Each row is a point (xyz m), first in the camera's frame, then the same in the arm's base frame.
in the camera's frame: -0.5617 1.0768 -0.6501
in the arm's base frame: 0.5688 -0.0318 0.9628
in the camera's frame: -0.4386 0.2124 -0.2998
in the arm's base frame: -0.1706 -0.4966 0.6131
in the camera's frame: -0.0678 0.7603 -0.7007
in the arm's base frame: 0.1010 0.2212 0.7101
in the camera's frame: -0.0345 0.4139 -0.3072
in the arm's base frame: -0.1272 -0.1143 0.3765
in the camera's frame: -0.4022 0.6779 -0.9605
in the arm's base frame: 0.0759 0.0850 1.1186
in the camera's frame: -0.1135 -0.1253 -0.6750
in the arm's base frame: -0.6804 -0.1985 0.7217
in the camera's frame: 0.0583 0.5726 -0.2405
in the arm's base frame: 0.0016 -0.0165 0.2667
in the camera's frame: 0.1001 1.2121 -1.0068
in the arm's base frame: 0.3781 0.6997 0.8527
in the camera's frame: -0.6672 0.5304 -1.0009
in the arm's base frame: 0.0223 -0.1475 1.3102
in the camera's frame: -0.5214 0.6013 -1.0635
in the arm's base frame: 0.0215 0.0223 1.2729
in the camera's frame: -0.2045 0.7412 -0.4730
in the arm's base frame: 0.1866 -0.0099 0.6092
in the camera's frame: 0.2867 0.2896 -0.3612
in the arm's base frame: -0.3627 0.0960 0.2287
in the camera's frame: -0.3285 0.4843 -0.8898
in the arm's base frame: -0.1073 0.0186 1.0190
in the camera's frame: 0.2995 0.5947 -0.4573
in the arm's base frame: -0.1140 0.2859 0.2964
